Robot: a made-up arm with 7 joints.
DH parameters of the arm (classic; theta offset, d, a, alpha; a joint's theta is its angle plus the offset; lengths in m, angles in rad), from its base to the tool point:
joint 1: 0 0.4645 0 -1.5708
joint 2: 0 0 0 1.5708
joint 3: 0 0.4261 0.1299 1.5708
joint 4: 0 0 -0.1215 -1.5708
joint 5: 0 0.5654 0 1.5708
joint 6: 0 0 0.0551 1.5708
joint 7: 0 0 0 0
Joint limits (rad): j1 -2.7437..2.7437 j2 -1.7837..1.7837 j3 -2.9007..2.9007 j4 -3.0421..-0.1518 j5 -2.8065..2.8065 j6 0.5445..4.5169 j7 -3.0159..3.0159
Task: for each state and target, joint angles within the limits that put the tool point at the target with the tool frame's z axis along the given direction. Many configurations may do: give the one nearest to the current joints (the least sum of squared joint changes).
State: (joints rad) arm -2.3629 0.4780 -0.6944 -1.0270 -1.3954 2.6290 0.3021
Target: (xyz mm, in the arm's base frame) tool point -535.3 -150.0 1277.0 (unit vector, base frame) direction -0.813 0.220 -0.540
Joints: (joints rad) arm -2.1803 -0.2389 -0.5459 -1.3642 -0.7157 1.9887 0.3021
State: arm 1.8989 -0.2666 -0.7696 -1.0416 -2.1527 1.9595 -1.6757
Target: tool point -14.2 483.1 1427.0 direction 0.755 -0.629 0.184
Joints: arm 2.0646 0.1619 -0.6388 -0.5547 -2.0736 1.3197 -1.6757
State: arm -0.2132 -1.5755 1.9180 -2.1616 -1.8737 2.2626 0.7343
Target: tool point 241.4 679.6 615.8 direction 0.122 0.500 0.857
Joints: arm -0.6170 -1.5630 1.3287 -2.1179 -2.1955 2.0598 0.7343
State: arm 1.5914 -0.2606 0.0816 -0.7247 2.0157 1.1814 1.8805
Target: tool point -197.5 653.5 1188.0 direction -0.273 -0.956 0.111
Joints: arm 1.6541 0.0361 0.1630 -1.2622 2.1641 0.6447 1.8805
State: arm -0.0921 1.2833 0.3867 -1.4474 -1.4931 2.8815 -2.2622
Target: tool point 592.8 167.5 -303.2 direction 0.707 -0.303 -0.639
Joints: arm 0.2942 1.7422 -0.0661 -1.1840 -2.3198 2.4643 -2.2622
